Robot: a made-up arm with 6 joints. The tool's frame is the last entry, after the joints.
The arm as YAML. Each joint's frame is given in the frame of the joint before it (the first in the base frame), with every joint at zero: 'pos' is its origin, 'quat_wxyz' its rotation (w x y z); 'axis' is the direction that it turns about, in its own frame. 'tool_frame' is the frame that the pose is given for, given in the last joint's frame.
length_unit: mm
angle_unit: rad
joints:
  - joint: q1
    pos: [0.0, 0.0, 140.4]
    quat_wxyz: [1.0, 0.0, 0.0, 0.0]
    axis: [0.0, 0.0, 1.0]
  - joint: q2
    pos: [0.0, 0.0, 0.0]
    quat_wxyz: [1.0, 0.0, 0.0, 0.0]
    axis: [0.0, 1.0, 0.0]
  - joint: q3
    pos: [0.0, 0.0, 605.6]
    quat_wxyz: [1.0, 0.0, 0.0, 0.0]
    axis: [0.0, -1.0, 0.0]
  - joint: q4
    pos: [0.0, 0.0, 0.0]
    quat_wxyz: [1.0, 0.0, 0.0, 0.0]
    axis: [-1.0, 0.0, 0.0]
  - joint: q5
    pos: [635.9, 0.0, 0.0]
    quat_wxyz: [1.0, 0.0, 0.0, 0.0]
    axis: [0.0, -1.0, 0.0]
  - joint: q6
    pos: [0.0, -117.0, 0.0]
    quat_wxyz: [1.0, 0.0, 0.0, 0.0]
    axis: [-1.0, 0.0, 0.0]
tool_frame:
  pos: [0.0, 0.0, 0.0]
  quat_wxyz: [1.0, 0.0, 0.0, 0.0]
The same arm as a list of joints. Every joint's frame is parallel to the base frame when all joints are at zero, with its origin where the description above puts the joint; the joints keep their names.
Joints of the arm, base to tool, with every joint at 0 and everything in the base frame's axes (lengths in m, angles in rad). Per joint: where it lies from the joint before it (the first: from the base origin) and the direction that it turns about. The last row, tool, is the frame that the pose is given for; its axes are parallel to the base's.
q1: axis 0 0 1 xyz 0.0000 0.0000 0.1404
q2: axis 0 1 0 xyz 0.0000 0.0000 0.0000
q3: axis 0 -1 0 xyz 0.0000 0.0000 0.6056
q4: axis -1 0 0 xyz 0.0000 0.0000 0.0000
q5: axis 0 -1 0 xyz 0.6359 0.0000 0.0000
q6: axis -1 0 0 xyz 0.0000 -0.1170 0.0000
tool: xyz 0.0000 0.0000 0.0000

